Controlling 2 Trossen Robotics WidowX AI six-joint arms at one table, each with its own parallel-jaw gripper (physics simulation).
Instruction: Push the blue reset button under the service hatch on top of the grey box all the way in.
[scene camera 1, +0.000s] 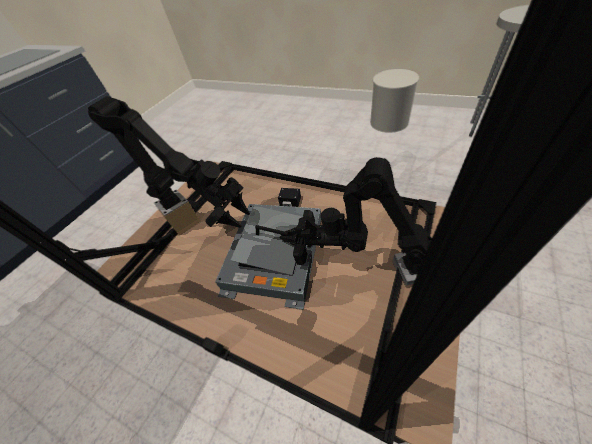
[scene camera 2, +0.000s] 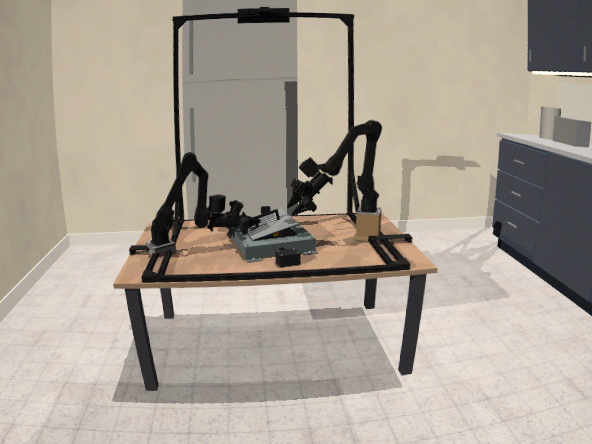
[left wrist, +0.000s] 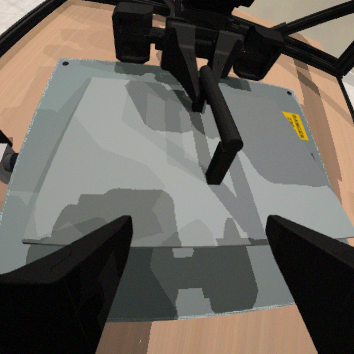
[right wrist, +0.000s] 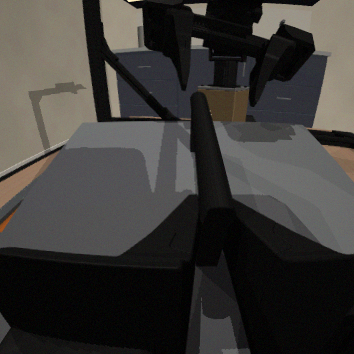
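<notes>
The grey box (scene camera 1: 226, 276) (scene camera 2: 272, 249) (left wrist: 47, 112) lies on the table. Its hatch (scene camera 1: 252, 252) (scene camera 2: 272, 228) (left wrist: 125, 115) (right wrist: 100, 185) is tilted up, with the raised edge toward my left gripper. My right gripper (scene camera 1: 285, 235) (left wrist: 203, 100) (right wrist: 206, 203) is shut on the black hatch handle (scene camera 1: 268, 231) (left wrist: 222, 115) (right wrist: 210, 155). My left gripper (scene camera 1: 244, 219) (scene camera 2: 291, 209) (left wrist: 199, 223) (right wrist: 219, 95) is open and empty, near the raised edge, pointing down toward the box. The blue reset button does not show in any view; the hatch covers the area beneath it.
A small black block (scene camera 1: 289, 195) (scene camera 2: 288, 257) stands beside the box. Labels, one of them orange (scene camera 1: 260, 280), lie on the box's end. Black frame rails (scene camera 1: 285, 177) (scene camera 2: 280, 276) run around the wooden table (scene camera 1: 210, 320) (scene camera 2: 200, 265). A tan block (scene camera 1: 180, 217) (scene camera 2: 368, 225) carries my left arm's base.
</notes>
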